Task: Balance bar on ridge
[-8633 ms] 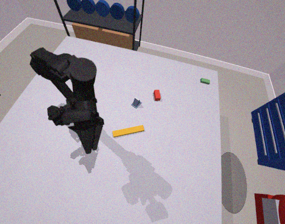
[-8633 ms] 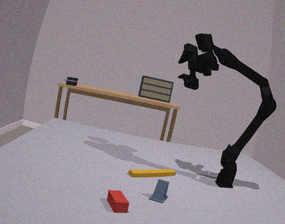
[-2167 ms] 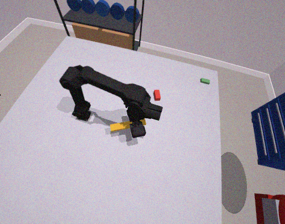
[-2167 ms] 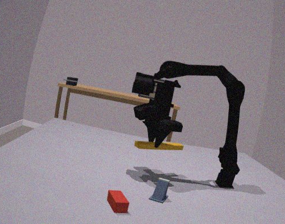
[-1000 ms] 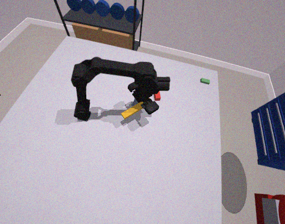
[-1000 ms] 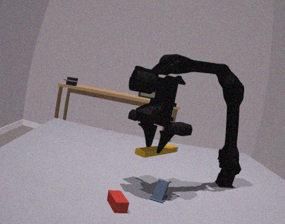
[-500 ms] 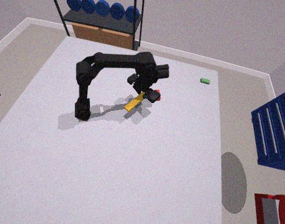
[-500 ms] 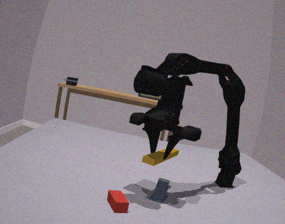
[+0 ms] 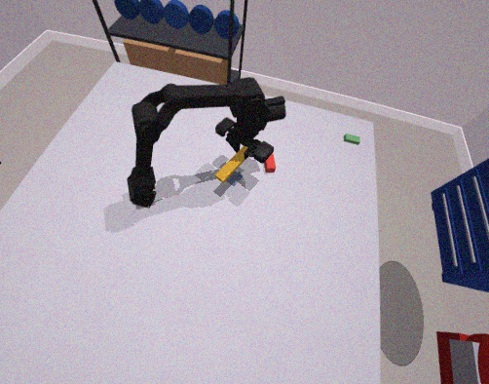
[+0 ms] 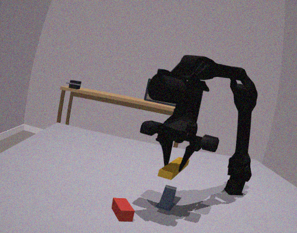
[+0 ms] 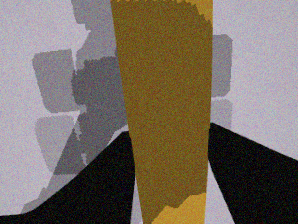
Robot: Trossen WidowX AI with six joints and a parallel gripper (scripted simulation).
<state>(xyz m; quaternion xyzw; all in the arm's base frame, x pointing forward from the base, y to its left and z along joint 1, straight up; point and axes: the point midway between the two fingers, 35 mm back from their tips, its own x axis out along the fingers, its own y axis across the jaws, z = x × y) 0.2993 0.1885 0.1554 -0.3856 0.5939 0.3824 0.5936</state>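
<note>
Now: gripper tip 100 mm short of the red block, 100 mm above it and 70 mm to the right of it. Round my gripper tip: green block: 440 mm ahead, 310 mm to the left, 110 mm below; yellow bar: 30 mm to the right, 10 mm behind.
</note>
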